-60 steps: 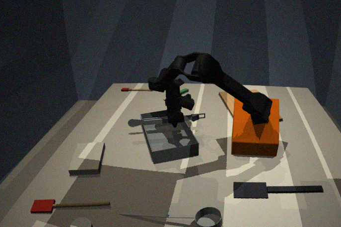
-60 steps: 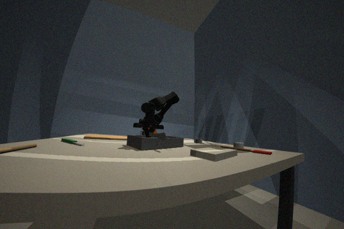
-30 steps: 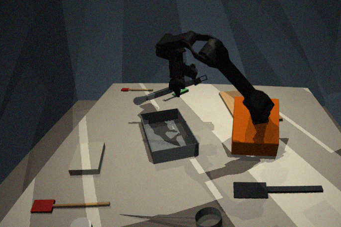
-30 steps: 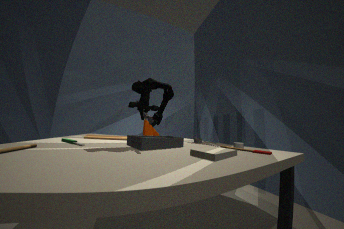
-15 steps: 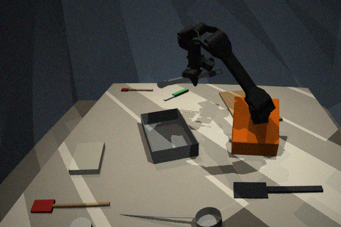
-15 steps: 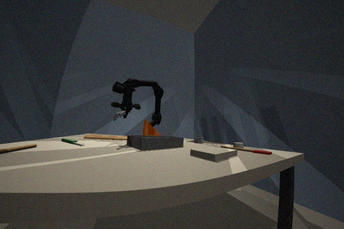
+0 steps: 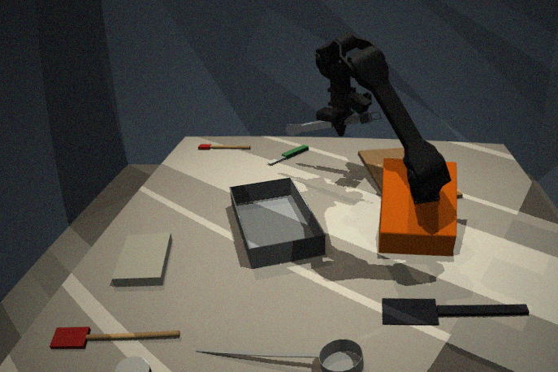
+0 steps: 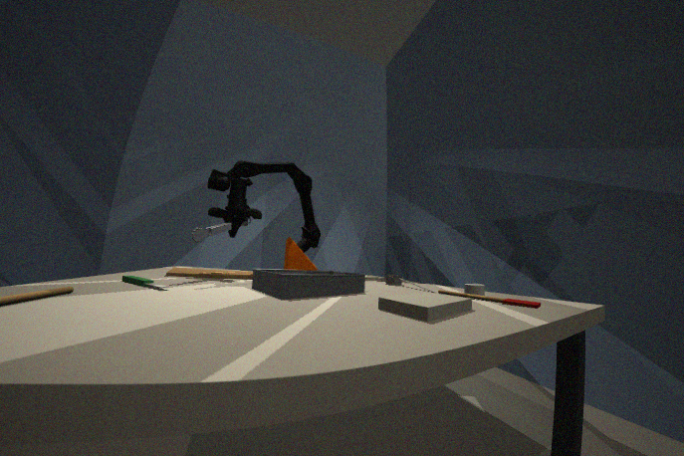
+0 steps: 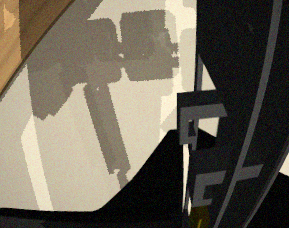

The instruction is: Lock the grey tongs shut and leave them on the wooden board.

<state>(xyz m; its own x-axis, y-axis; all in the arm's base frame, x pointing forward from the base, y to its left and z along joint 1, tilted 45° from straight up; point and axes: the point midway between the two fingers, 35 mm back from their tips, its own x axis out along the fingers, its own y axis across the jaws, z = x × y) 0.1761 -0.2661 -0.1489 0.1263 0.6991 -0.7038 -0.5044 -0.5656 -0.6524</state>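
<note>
The wooden board is 220 mm behind my gripper tip, 150 mm below it and 50 mm to the right of it. Round my gripper tip: green-handled tool (190 mm to the right, 180 mm ahead, 150 mm below); then yellow mark (50 mm above); then grey roasting tin (240 mm to the left, 190 mm ahead, 130 mm below).
</note>
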